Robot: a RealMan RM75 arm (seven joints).
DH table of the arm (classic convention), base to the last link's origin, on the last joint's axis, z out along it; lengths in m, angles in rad. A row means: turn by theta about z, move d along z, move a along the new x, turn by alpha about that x. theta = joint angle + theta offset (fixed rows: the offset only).
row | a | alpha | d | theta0
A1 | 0 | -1.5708 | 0.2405 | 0
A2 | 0 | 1.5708 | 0 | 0
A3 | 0 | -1.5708 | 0.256 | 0
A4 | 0 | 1.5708 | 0 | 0
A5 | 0 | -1.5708 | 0.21 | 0
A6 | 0 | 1.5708 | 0 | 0
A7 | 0 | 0 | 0.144 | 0
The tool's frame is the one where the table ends.
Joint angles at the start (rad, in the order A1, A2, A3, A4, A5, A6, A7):
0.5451, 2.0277, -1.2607, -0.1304, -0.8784, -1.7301, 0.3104
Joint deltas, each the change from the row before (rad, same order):
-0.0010, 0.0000, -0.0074, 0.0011, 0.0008, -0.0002, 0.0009
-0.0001, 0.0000, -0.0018, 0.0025, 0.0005, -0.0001, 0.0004
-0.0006, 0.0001, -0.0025, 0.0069, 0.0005, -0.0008, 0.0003
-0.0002, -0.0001, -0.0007, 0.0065, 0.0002, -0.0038, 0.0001
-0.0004, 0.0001, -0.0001, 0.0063, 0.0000, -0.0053, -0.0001
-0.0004, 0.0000, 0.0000, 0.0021, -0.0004, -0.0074, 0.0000
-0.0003, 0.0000, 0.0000, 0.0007, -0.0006, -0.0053, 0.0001
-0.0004, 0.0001, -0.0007, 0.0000, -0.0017, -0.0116, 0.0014
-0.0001, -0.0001, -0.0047, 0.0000, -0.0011, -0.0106, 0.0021
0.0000, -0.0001, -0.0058, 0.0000, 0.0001, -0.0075, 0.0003
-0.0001, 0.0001, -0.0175, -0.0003, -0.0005, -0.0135, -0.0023
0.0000, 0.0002, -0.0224, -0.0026, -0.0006, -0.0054, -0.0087
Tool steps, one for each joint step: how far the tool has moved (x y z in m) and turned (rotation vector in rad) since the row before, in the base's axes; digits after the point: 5 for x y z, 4 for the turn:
0.00032, -0.00097, -0.00095, -0.0064, -0.0024, 0.0008
0.00037, -0.00041, -0.00041, -0.0026, -0.0002, -0.0017
0.00111, -0.00112, -0.00090, -0.0054, 0.0001, -0.0051
0.00074, -0.00110, -0.00039, -0.0039, 0.0023, -0.0026
0.00060, -0.00126, -0.00028, -0.0034, 0.0035, -0.0015
-0.00019, -0.00103, 0.00027, -0.0016, 0.0044, 0.0038
-0.00025, -0.00069, 0.00024, -0.0010, 0.0030, 0.0035
-0.00088, -0.00140, 0.00051, -0.0033, 0.0066, 0.0092
-0.00089, -0.00154, 0.00010, -0.0064, 0.0046, 0.0099
-0.00067, -0.00123, -0.00011, -0.0048, 0.0021, 0.0083
-0.00133, -0.00298, -0.00117, -0.0124, -0.0007, 0.0194
-0.00108, -0.00249, -0.00215, -0.0095, -0.0104, 0.0199

